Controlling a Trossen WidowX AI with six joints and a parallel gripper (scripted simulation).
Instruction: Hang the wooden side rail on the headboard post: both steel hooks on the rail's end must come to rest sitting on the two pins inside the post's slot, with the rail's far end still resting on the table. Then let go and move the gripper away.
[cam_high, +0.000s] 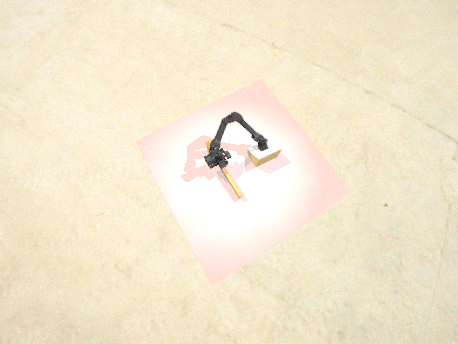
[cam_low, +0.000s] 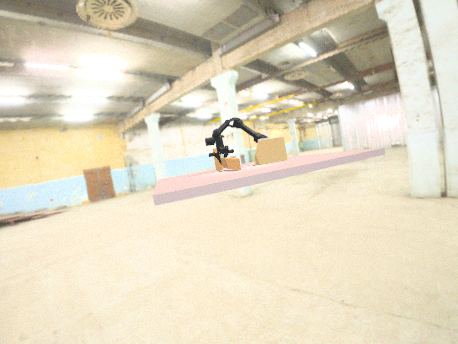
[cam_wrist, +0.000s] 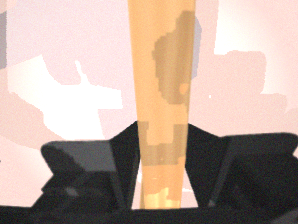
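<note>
The headboard post is 20 mm ahead of my gripper tip, 120 mm to the right of it and 40 mm above it.
</note>
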